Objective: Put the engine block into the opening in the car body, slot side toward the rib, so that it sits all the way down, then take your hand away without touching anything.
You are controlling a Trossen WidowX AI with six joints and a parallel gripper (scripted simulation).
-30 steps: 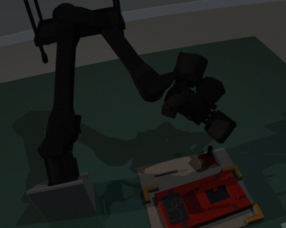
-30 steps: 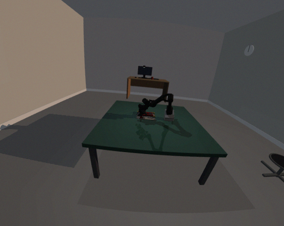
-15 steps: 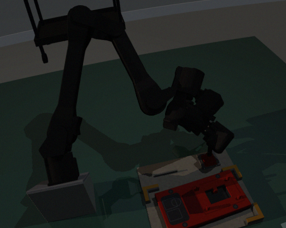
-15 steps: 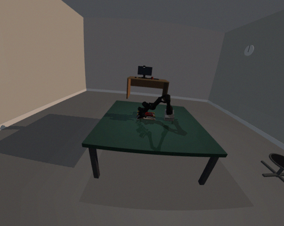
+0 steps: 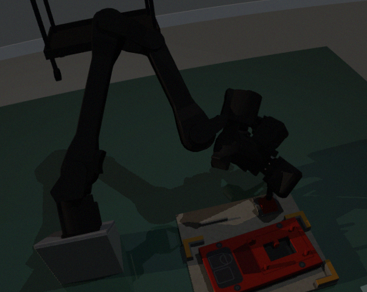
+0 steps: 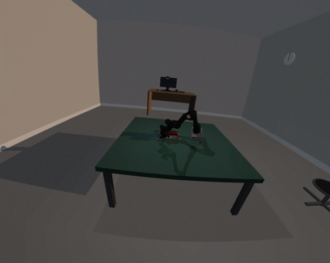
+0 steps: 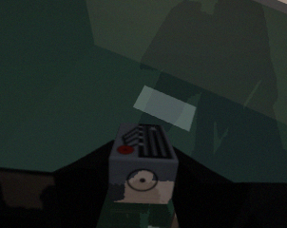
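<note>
Now: the engine block 1 cm to the right of my gripper tip, 1 cm behind it and 1 cm above it. From my gripper tip the other things lie so: grey holder (7 cm to the right, 6 cm behind, 1 cm above).
</note>
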